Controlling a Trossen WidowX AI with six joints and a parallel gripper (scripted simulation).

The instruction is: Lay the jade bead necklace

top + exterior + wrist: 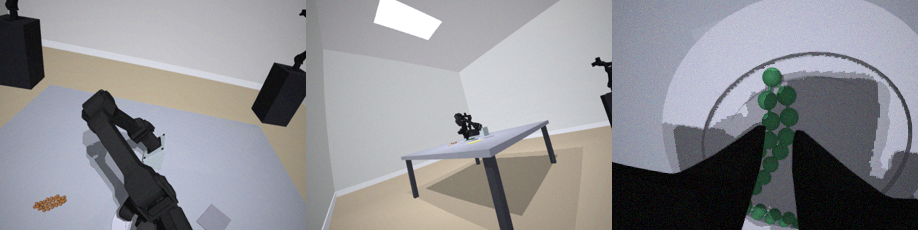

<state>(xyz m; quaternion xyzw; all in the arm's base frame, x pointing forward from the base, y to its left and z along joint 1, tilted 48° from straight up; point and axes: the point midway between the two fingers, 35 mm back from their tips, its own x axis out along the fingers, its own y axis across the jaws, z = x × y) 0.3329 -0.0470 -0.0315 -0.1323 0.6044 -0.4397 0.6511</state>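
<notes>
My gripper tip is 30 mm past the round bead board, 10 mm to the left of it and 10 mm above it. Also, from my gripper tip: yellow strip: 160 mm ahead, 210 mm to the left, 20 mm below; flat grey square: 80 mm behind, 220 mm to the left, 20 mm below.
</notes>
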